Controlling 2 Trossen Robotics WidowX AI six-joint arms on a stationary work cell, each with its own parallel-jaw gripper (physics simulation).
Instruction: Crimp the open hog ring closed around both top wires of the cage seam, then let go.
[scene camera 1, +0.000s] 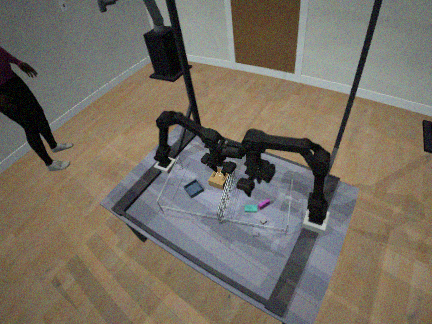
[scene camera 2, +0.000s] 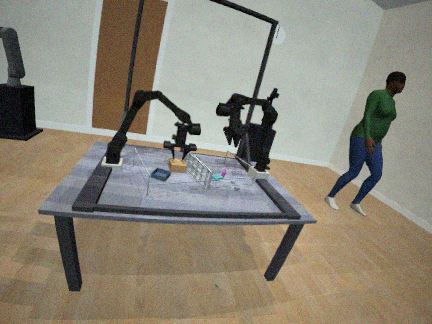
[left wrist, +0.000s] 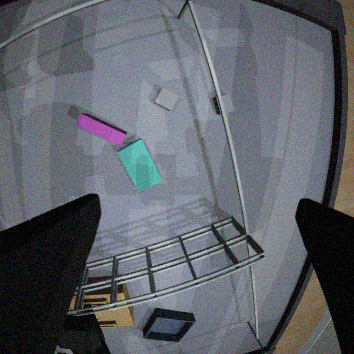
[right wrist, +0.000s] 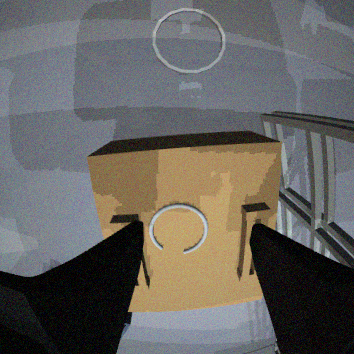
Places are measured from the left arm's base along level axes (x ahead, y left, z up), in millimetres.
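Where they show: left gripper, fingertip midpoint: (scene camera 1: 254, 189) (scene camera 2: 232, 146) (left wrist: 203, 207); right gripper, fingertip midpoint: (scene camera 1: 220, 173) (scene camera 2: 178, 159) (left wrist: 91, 314) (right wrist: 198, 232); left arm's base at its link origin: (scene camera 1: 316, 217) (scene camera 2: 259, 169); right arm's base at its link origin: (scene camera 1: 164, 162) (scene camera 2: 112, 161).
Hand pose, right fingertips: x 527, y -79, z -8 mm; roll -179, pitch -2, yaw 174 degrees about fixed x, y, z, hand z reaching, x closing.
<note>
Things, the pixels of their top centre, and the offset from my right fingertips. "pt": a spot on its surface instead.
- open hog ring at its top centre: (right wrist: 178, 231) 9 mm ahead, 2 mm left, 5 mm down
- tan block at its top centre: (right wrist: 193, 256) (left wrist: 99, 315) (scene camera 1: 219, 174) (scene camera 2: 178, 160) 3 mm ahead, 13 mm left, 1 mm up
- dark blue tray at its top centre: (left wrist: 168, 330) (scene camera 2: 161, 172) (scene camera 1: 193, 187) 108 mm ahead, 121 mm left, 27 mm down
- teal block at its top centre: (left wrist: 139, 166) (scene camera 1: 251, 207) 221 mm back, 116 mm left, 37 mm down
- magenta bar at its top centre: (left wrist: 99, 129) (scene camera 1: 264, 202) 275 mm back, 75 mm left, 17 mm down
- small grey square at a spot on its surface: (left wrist: 166, 99) pt 301 mm back, 158 mm left, 37 mm down
- full pale circle at a spot on its surface: (right wrist: 154, 40) pt 15 mm ahead, 96 mm right, 50 mm down
The open hog ring (right wrist: 178, 205) is a thin pale circle with its gap at the bottom of the right wrist view, over the tan block (scene camera 1: 216, 182) (scene camera 2: 177, 167) (right wrist: 200, 175). My right gripper (scene camera 2: 180, 157) (right wrist: 198, 232) is open, its fingertips on either side of the ring, with gaps between. The cage seam's mesh panels (scene camera 1: 226, 197) (left wrist: 148, 248) stand beside the block; their two top wires (right wrist: 320, 122) show at the right of the right wrist view, apart from the ring. My left gripper (scene camera 2: 234, 143) (left wrist: 203, 207) is open and empty, high above the table.
A dark blue tray (scene camera 1: 194, 188) (scene camera 2: 161, 174) lies near the block. Beyond the mesh lie a teal block (scene camera 1: 251, 208) (left wrist: 140, 165), a magenta bar (scene camera 1: 264, 204) (left wrist: 101, 129) and a small grey square (left wrist: 166, 99). A full pale circle (right wrist: 154, 40) shows behind the tan block.
</note>
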